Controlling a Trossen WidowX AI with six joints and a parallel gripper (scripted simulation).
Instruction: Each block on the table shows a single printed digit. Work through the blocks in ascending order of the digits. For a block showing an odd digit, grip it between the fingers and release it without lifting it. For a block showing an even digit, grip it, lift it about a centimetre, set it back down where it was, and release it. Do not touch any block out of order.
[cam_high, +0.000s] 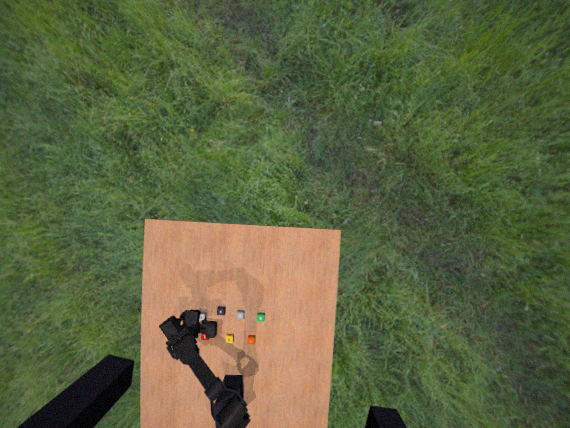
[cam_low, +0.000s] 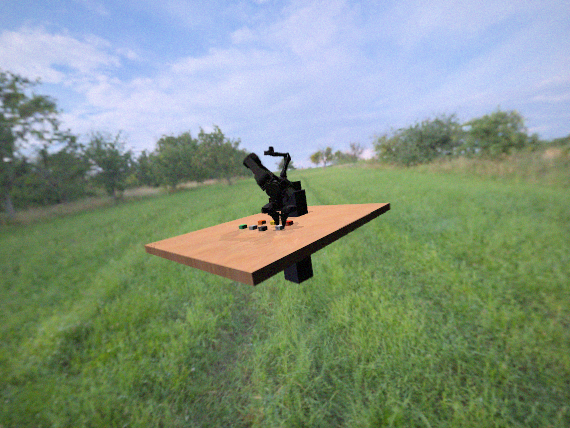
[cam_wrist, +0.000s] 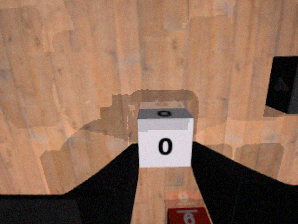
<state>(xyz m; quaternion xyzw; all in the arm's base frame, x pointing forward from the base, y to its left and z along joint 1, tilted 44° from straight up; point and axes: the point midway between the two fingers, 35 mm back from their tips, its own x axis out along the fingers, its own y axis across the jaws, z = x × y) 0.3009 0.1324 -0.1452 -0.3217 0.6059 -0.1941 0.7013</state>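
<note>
Right now my gripper tip is 10 mm short of the white block. From my gripper tip the other things lie so: yellow block (70 mm behind, 140 mm to the right); then black block (50 mm ahead, 80 mm to the right); then red block (80 mm behind, 30 mm to the right).
</note>
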